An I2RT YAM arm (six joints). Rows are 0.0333 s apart.
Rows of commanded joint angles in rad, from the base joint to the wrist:
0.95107 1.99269 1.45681 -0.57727 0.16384 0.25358
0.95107 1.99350 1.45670 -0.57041 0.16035 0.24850
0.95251 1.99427 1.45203 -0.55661 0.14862 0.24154
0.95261 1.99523 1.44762 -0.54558 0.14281 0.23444
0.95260 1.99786 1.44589 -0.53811 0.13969 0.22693
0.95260 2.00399 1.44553 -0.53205 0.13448 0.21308
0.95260 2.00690 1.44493 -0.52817 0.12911 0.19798
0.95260 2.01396 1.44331 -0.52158 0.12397 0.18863
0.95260 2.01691 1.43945 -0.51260 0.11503 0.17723
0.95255 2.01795 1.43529 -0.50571 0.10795 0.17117
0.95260 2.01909 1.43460 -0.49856 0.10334 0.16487
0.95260 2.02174 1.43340 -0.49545 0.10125 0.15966
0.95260 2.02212 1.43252 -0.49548 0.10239 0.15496
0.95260 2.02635 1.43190 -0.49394 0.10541 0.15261
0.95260 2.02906 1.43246 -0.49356 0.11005 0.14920
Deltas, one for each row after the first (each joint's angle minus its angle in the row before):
0.00000 0.00081 -0.00011 0.00686 -0.00349 -0.00508
0.00144 0.00077 -0.00467 0.01380 -0.01173 -0.00696
0.00010 0.00096 -0.00441 0.01103 -0.00581 -0.00710
-0.00001 0.00263 -0.00173 0.00747 -0.00312 -0.00751
0.00000 0.00613 -0.00036 0.00606 -0.00521 -0.01385
0.00000 0.00291 -0.00060 0.00388 -0.00537 -0.01510
0.00000 0.00706 -0.00162 0.00659 -0.00514 -0.00935
0.00000 0.00295 -0.00386 0.00898 -0.00894 -0.01140
-0.00005 0.00104 -0.00416 0.00689 -0.00708 -0.00606
0.00005 0.00114 -0.00069 0.00715 -0.00461 -0.00630
0.00000 0.00265 -0.00120 0.00311 -0.00209 -0.00521
0.00000 0.00038 -0.00088 -0.00003 0.00114 -0.00470
0.00000 0.00423 -0.00062 0.00154 0.00302 -0.00235
0.00000 0.00271 0.00056 0.00038 0.00464 -0.00341

